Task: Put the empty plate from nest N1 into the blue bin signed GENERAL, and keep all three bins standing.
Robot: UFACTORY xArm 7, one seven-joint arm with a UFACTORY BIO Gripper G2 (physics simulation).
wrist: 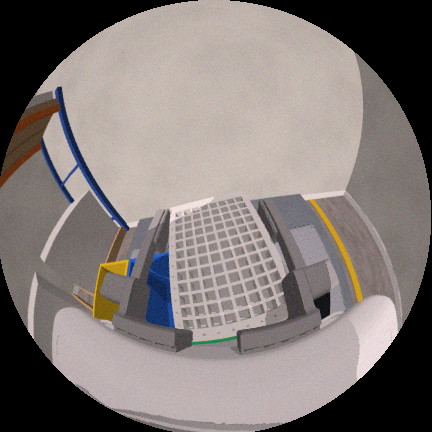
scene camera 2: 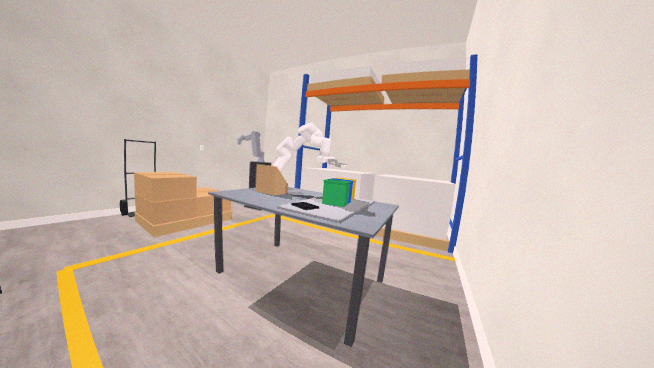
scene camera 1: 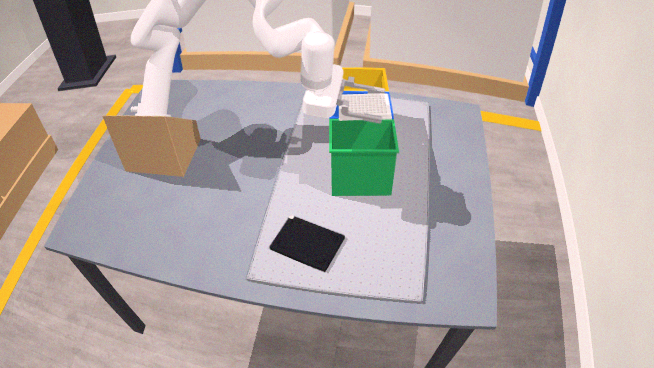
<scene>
In view: my gripper (scene camera 1: 383, 106), a green bin (scene camera 1: 363, 154), a white well plate (scene camera 1: 378, 104), a blue bin (wrist: 159, 309), a yellow bin (scene camera 1: 376, 77) and a black nest (scene camera 1: 305, 242).
The white well plate is seen too in the wrist view (wrist: 225, 273). The yellow bin also shows in the wrist view (wrist: 103, 308). My gripper also shows in the wrist view (wrist: 213, 209).
</scene>
